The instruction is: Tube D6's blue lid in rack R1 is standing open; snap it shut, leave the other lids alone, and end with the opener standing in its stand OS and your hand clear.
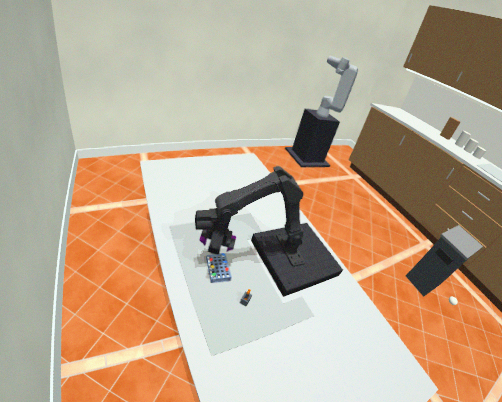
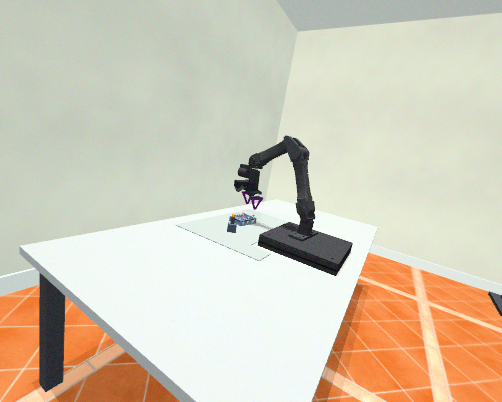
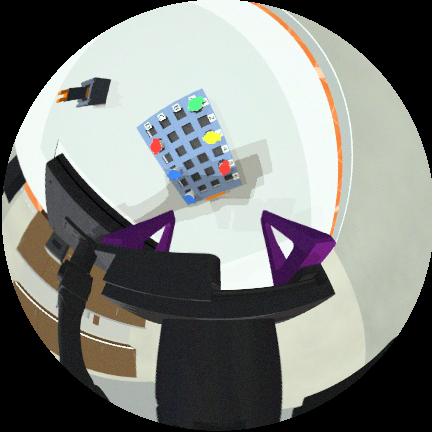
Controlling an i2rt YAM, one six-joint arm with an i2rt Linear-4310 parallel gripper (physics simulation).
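Where they show: gripper, between the fingertips: (image 2: 250, 206) (image 3: 217, 214); arm's base, origin of its link: (image 1: 289, 249) (image 2: 303, 234) (image 3: 90, 243).
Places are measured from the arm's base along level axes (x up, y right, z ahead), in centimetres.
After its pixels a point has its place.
Rack R1 (image 3: 194, 121) @(x -1.9, y -4.3, z 37.3 cm) is a blue grid block on the mat, with coloured lids. D6's blue lid (image 3: 189, 199) @(x -0.5, y 3.5, z 31.9 cm) shows at the corner nearest my fingers and reaches past the rack's edge; its exact angle is too small to tell. Another blue lid (image 3: 174, 174) @(x -0.7, y -0.4, z 32.3 cm) is at D4. Red lids (image 3: 156, 146) @(x -0.7, y -4.3, z 32.6 cm) (image 3: 224, 167) @(x -0.7, y 1.8, z 37.8 cm), a yellow lid (image 3: 212, 137) @(x -0.7, y -1.9, z 38.2 cm) and a green lid (image 3: 196, 104) @(x -0.7, y -5.7, z 38.5 cm) are on other tubes. The opener (image 1: 248, 291) @(x 3.6, y -18.9, z 28.7 cm) (image 3: 75, 94), orange-tipped, stands in its dark stand OS (image 1: 245, 301) @(x -1.7, y -20.2, z 29.4 cm) (image 2: 231, 228) @(x -2.9, y -19.9, z 27.5 cm) (image 3: 101, 92) @(x -3.5, y -17.3, z 29.2 cm). My gripper (image 1: 217, 242) @(x 3.4, y 4.5, z 35.3 cm) (image 2: 251, 205) @(x 3.4, y 4.5, z 35.3 cm) (image 3: 217, 214) @(x 3.4, y 4.5, z 35.3 cm) is open and empty, above the mat beside the rack's row-6 end.
The pale mat (image 1: 225, 330) @(x -4.9, y -28.7, z 39.7 cm) (image 2: 210, 237) @(x -4.9, y -33.0, z 27.7 cm) lies on the white table (image 1: 340, 355) @(x -5.1, y -51.6, z -0.1 cm) (image 2: 200, 310) @(x -5.2, y -67.7, z -4.3 cm). My arm's black base (image 1: 315, 272) @(x -0.1, y -15.4, z -6.2 cm) (image 2: 300, 250) @(x -0.5, y -19.0, z -7.2 cm) stands beside the mat. An orange strip (image 3: 216, 196) @(x -4.9, y 7.5, z 34.1 cm) shows at the rack's row-6 end. A grey robot arm (image 1: 345, 87) stands beyond the table.
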